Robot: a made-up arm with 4 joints.
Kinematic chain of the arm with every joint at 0, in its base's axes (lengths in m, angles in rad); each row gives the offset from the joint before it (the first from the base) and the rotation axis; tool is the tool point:
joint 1: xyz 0 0 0.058 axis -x
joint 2: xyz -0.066 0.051 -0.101 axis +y
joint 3: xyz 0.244 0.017 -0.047 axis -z
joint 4: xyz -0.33 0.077 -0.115 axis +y
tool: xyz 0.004 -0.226 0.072
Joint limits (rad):
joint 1: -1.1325..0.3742
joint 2: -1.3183..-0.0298
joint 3: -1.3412..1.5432
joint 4: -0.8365..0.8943
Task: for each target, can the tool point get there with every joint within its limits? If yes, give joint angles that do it. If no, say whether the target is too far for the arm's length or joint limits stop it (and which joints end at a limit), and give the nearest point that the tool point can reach.
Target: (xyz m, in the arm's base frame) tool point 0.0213 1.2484 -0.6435
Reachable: no: too far | nearest point 0.0218 0.4283 -0.1827 | short by 0.941 m
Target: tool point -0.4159 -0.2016 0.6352
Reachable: no: joint limits stop it (at a limit: joint 1, joint 2, joint 3) | nearest point 0.0995 -0.2097 0.3322 | short by 0.598 m
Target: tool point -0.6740 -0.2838 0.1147
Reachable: no: joint limits stop it (at a limit: joint 1, joint 2, joint 4) | nearest point -0.1963 -0.1615 -0.1104 | short by 0.542 m
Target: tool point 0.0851 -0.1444 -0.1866
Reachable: yes | joints -0.5398 -0.4282 -0.7532 0.2923
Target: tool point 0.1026 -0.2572 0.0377
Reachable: yes | joints 0.2527 -0.7278 -0.7721 0.4648
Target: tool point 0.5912 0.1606 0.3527
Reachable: no: joint limits stop it (at a limit: joint 1, joint 3, joint 4) | nearest point 0.0815 0.2173 0.3263 | short by 0.514 m
